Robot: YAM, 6 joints.
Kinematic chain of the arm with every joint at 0, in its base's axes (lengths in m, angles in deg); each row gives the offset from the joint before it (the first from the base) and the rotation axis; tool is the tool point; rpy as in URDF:
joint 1: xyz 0 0 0.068 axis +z
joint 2: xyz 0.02 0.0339 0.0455 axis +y
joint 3: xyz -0.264 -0.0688 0 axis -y
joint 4: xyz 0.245 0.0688 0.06 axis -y
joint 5: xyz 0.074 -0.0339 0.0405 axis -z
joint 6: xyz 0.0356 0 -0.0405 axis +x
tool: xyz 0 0 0 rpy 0 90 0
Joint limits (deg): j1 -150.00..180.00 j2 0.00..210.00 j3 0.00..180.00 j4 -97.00..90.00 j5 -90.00..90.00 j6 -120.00..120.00
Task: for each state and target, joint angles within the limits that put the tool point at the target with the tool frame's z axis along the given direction. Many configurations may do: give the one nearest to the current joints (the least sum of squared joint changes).
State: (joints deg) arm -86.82 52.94 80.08 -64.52 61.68 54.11
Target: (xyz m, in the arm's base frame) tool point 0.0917 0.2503 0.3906 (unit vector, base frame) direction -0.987 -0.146 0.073
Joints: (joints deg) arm -116.40 9.19 113.33 -96.84 54.97 54.11
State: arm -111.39 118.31 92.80 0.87 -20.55 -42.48
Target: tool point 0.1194 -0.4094 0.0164 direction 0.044 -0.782 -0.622
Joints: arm -72.84 135.37 63.75 32.32 10.88 -42.48
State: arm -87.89 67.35 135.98 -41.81 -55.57 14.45
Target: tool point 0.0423 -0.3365 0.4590 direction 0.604 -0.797 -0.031
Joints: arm -86.14 85.19 91.43 -8.36 -33.28 14.45
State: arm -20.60 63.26 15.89 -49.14 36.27 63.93
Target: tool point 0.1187 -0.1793 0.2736 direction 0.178 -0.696 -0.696
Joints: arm -53.98 59.95 48.41 -34.65 15.38 63.93
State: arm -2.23 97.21 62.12 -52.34 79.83 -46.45
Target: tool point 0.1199 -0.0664 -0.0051 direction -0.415 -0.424 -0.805
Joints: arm -20.86 118.28 19.05 -7.17 32.95 -46.45
